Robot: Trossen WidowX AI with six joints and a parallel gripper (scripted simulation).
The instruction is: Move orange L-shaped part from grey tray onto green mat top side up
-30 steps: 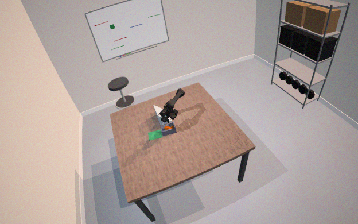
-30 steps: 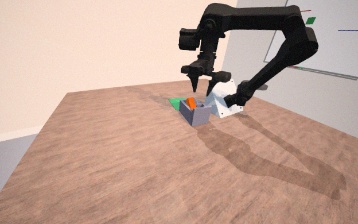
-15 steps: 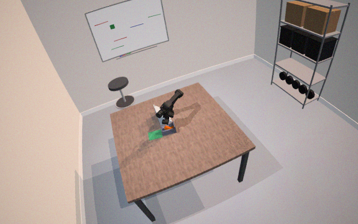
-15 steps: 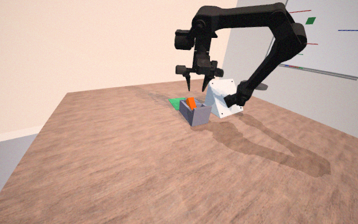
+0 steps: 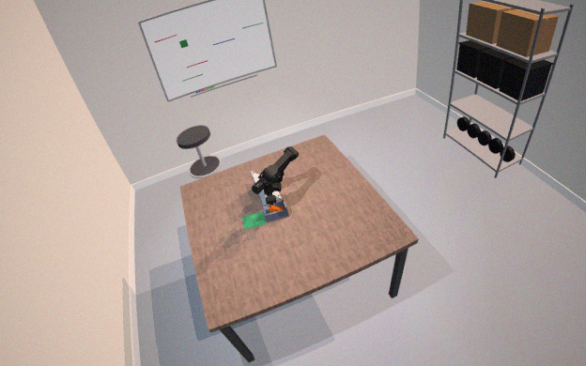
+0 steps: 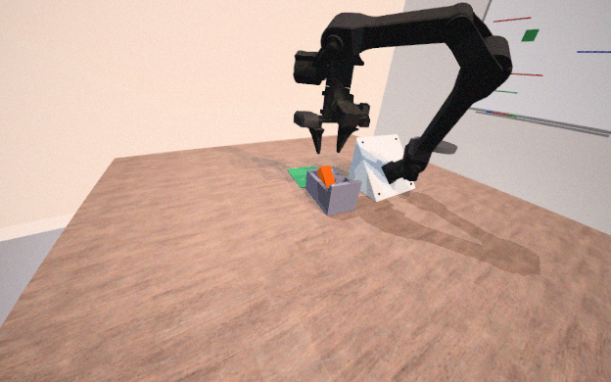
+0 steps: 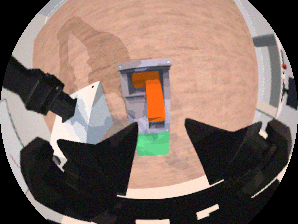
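The orange L-shaped part is 100 mm below my gripper tip, 40 mm to the left of it and 10 mm behind it. Also, from my gripper tip: green mat 160 mm below, 140 mm to the right, 60 mm behind.
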